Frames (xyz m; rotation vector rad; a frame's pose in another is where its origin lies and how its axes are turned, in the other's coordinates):
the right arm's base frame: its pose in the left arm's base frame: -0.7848 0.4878 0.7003 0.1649 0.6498 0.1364
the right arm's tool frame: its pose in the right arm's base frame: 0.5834 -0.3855 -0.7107 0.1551 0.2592 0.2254
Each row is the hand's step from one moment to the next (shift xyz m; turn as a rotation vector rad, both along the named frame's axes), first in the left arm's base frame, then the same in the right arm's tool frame.
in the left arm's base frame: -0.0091 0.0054 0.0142 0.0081 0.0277 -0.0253
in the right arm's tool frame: -0.0128 0.0122 -0.0003 0.0341 0.0123 -0.0127
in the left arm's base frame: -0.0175 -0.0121 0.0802 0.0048 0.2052 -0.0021
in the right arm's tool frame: -0.0709 0.0272 0.0334 0.0920 0.1804 -0.0336
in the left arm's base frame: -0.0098 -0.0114 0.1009 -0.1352 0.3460 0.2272
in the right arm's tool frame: -0.0805 0.0362 0.0512 -0.0879 0.4244 -0.0416
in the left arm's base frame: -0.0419 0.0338 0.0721 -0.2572 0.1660 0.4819
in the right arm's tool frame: -0.0598 0.0672 0.0010 -0.4123 0.3933 0.0358
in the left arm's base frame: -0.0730 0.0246 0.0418 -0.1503 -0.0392 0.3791
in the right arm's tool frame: -0.0608 0.0492 -0.0395 -0.3667 0.1527 0.1001
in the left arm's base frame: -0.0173 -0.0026 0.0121 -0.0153 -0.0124 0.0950
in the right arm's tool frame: -0.0195 0.0052 -0.0066 -0.0800 0.0333 0.0436
